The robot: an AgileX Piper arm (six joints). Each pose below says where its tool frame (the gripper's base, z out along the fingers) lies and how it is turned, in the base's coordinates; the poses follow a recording.
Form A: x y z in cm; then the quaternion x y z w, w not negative.
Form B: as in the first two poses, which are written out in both.
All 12 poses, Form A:
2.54, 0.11, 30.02, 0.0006, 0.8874, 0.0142, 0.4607
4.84, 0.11, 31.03, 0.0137, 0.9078, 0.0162, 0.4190
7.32, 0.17, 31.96, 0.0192, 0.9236, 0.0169, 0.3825
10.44, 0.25, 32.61, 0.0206, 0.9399, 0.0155, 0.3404
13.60, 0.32, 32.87, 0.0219, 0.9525, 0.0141, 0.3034
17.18, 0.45, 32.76, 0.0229, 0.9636, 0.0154, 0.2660
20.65, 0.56, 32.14, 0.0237, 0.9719, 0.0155, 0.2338
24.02, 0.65, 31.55, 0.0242, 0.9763, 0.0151, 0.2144
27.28, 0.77, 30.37, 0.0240, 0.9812, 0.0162, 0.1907
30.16, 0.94, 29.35, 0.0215, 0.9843, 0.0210, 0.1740
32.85, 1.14, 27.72, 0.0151, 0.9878, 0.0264, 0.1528
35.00, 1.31, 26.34, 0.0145, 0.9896, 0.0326, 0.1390
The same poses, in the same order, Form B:
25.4, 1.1, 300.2, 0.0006, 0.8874, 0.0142, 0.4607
48.4, 1.1, 310.3, 0.0137, 0.9078, 0.0162, 0.4190
73.2, 1.7, 319.6, 0.0192, 0.9236, 0.0169, 0.3825
104.4, 2.5, 326.1, 0.0206, 0.9399, 0.0155, 0.3404
136.0, 3.2, 328.7, 0.0219, 0.9525, 0.0141, 0.3034
171.8, 4.5, 327.6, 0.0229, 0.9636, 0.0154, 0.2660
206.5, 5.6, 321.4, 0.0237, 0.9719, 0.0155, 0.2338
240.2, 6.5, 315.5, 0.0242, 0.9763, 0.0151, 0.2144
272.8, 7.7, 303.7, 0.0240, 0.9812, 0.0162, 0.1907
301.6, 9.4, 293.5, 0.0215, 0.9843, 0.0210, 0.1740
328.5, 11.4, 277.2, 0.0151, 0.9878, 0.0264, 0.1528
350.0, 13.1, 263.4, 0.0145, 0.9896, 0.0326, 0.1390

